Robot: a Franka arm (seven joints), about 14 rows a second.
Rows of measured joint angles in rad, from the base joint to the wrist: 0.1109 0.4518 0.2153 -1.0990 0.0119 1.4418 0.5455; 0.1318 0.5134 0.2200 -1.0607 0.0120 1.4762 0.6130; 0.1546 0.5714 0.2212 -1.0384 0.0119 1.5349 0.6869; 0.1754 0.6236 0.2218 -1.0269 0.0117 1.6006 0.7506; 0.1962 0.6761 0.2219 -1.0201 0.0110 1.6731 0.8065; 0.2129 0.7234 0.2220 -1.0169 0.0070 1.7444 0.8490; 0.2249 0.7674 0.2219 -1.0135 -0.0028 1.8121 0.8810; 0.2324 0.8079 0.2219 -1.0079 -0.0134 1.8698 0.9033
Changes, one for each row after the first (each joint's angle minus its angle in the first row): 0.0209 0.0616 0.0047 0.0383 0.0001 0.0344 0.0675; 0.0437 0.1196 0.0059 0.0606 0.0000 0.0931 0.1414; 0.0645 0.1718 0.0065 0.0721 -0.0002 0.1588 0.2051; 0.0853 0.2243 0.0066 0.0789 -0.0009 0.2313 0.2610; 0.1020 0.2716 0.0067 0.0821 -0.0049 0.3026 0.3035; 0.1140 0.3156 0.0066 0.0855 -0.0147 0.3703 0.3355; 0.1215 0.3561 0.0066 0.0911 -0.0253 0.4280 0.3578
